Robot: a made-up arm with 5 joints.
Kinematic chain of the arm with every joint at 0, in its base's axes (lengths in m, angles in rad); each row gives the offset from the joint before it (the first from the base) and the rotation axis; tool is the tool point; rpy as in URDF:
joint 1: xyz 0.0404 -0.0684 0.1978 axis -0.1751 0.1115 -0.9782
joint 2: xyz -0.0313 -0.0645 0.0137 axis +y
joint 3: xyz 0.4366 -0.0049 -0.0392 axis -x
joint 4: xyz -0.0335 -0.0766 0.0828 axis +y
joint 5: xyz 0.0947 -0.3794 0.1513 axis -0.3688 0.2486 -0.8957
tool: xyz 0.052 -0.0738 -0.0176 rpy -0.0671 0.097 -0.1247
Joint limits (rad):
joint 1: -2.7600..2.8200
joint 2: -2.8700..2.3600
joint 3: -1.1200..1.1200
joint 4: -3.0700..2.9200
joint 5: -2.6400..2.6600
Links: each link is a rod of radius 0.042 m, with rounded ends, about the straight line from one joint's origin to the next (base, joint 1, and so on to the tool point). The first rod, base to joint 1, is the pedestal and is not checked.
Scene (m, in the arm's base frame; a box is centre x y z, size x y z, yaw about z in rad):
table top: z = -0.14
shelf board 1: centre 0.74 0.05 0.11 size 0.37 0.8 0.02 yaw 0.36
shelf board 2: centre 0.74 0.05 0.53 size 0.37 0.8 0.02 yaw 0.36
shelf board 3: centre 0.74 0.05 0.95 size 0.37 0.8 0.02 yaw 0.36
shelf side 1: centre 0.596 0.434 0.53 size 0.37 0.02 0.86 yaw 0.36
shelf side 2: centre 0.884 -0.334 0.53 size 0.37 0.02 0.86 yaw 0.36
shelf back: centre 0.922 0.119 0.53 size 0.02 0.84 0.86 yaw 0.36
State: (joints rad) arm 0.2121 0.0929 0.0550 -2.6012 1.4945
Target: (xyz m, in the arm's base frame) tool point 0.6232 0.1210 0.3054
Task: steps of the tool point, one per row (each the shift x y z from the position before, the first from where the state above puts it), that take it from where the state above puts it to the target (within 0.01 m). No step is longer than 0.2 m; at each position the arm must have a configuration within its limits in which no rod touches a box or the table.
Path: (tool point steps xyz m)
1: 0.1629 0.0530 0.0092
2: 0.1464 0.0978 0.0161
3: 0.1151 0.1378 0.0242
4: 0.0711 0.1676 0.0323
5: 0.0172 0.1830 0.0397
6: -0.0412 0.1805 0.0450

